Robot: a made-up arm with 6 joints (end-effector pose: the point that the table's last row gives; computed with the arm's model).
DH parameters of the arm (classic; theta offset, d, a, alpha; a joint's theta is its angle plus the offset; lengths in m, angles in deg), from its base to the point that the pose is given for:
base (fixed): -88.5 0 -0.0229 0
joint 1: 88.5 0.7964 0.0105 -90
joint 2: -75.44 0 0.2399 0
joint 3: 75.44 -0.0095 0.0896 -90
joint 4: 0 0.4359 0.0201 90
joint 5: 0 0.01 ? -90
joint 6: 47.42 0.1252 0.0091 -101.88
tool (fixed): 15.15 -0.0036 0 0
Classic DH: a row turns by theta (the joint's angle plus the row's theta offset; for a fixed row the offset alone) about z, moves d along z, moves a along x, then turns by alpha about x.
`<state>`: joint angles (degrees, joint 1 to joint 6).
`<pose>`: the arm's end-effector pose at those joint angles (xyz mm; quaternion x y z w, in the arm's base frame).
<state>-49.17 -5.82 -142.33 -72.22 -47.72 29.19</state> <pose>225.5 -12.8 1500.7 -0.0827 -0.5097 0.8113 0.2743</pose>
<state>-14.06 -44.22 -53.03 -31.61 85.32 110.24</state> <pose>370.0 -131.0 1071.7 -0.0620 -0.8259 -0.5483 0.1159</pose>
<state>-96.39 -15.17 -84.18 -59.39 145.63 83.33</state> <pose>-141.7 -331.0 1130.6 0.7680 0.1369 0.6244 0.0404</pose>
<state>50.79 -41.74 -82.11 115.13 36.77 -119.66</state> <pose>217.3 260.5 1421.1 -0.7398 0.3299 -0.5039 0.2999</pose>
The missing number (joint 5, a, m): 0.0706
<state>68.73 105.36 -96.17 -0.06 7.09 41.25</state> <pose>113.6 293.0 87.2 0.4908 -0.1522 -0.0375 0.8570</pose>
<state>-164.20 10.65 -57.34 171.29 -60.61 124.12</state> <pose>-385.3 -45.5 659.6 0.1746 -0.5785 -0.7644 0.2249</pose>
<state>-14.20 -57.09 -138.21 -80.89 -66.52 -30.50</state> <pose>-313.1 264.7 1343.1 0.7193 0.1089 -0.6846 0.0451</pose>
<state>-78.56 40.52 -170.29 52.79 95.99 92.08</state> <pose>191.0 -517.7 1263.8 -0.2271 0.5941 0.7088 0.3050</pose>
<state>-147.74 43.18 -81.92 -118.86 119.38 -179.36</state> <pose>-561.4 -187.3 675.0 -0.9537 -0.1722 0.1296 0.2099</pose>
